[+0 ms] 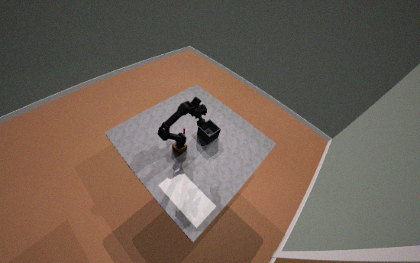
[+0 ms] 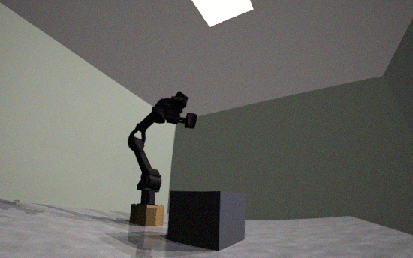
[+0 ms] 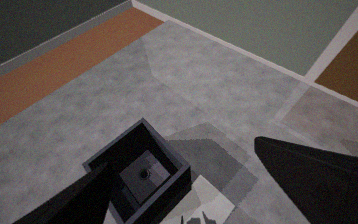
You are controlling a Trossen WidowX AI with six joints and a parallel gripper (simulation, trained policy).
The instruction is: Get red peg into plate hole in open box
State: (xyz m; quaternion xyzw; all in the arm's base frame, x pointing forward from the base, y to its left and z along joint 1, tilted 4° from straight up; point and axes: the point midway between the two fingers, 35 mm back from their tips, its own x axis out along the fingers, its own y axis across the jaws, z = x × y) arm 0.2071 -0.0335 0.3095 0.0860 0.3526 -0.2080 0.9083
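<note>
Now: gripper tip 8 cm past the red peg, 20 cm to the right of it and 34 cm above it. The rest, counted from my gripper tip: grey plate 12 cm ahead, 5 cm to the left, 33 cm below.
</note>
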